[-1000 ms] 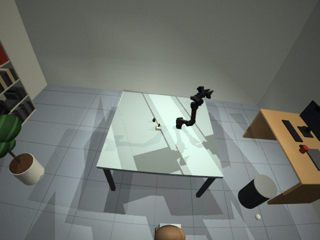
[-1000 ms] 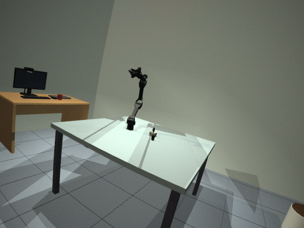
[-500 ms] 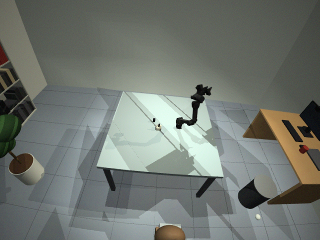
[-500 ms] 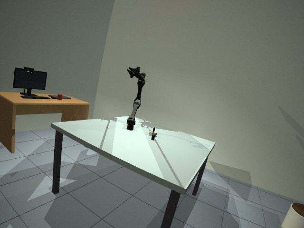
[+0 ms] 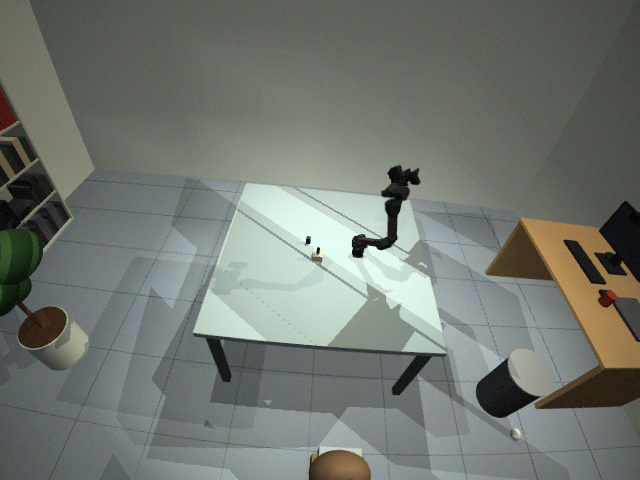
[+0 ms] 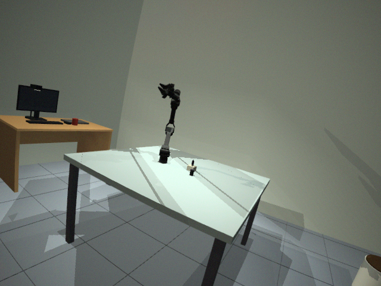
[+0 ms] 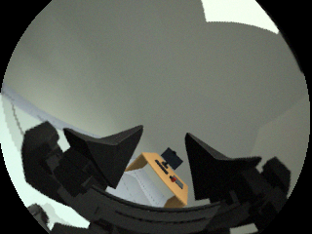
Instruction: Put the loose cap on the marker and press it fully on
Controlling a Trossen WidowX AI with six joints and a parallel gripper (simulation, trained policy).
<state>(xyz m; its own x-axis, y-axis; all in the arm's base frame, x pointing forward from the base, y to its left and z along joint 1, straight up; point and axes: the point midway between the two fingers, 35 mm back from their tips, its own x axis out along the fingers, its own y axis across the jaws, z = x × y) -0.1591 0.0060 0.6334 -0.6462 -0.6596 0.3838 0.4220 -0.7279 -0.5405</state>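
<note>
The dark marker cap lies 50 cm ahead of my gripper tip, 4 cm to the right of it and 62 cm below it. From my gripper tip the other things lie so: holder block (44 cm ahead, 8 cm to the left, 63 cm below).
</note>
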